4 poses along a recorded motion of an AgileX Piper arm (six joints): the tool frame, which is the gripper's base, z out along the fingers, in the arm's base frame.
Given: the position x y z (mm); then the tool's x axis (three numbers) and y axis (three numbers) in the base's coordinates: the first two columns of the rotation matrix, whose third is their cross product.
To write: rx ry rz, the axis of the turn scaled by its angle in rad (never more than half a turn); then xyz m. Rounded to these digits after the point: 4 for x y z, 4 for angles.
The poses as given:
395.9 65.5 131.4 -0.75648 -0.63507 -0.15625 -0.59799 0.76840 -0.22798
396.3 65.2 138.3 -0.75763 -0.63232 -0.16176 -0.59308 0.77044 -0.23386
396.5 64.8 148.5 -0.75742 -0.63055 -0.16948 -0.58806 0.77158 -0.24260
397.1 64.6 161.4 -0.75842 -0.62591 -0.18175 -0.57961 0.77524 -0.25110
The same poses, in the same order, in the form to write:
-0.9689 2.7393 -0.2412 0.3959 0.0655 0.1314
-0.9609 2.7341 -0.2471 0.3963 0.0652 0.1383
-0.9531 2.7250 -0.2555 0.3965 0.0648 0.1485
-0.9390 2.7141 -0.2619 0.3971 0.0646 0.1614

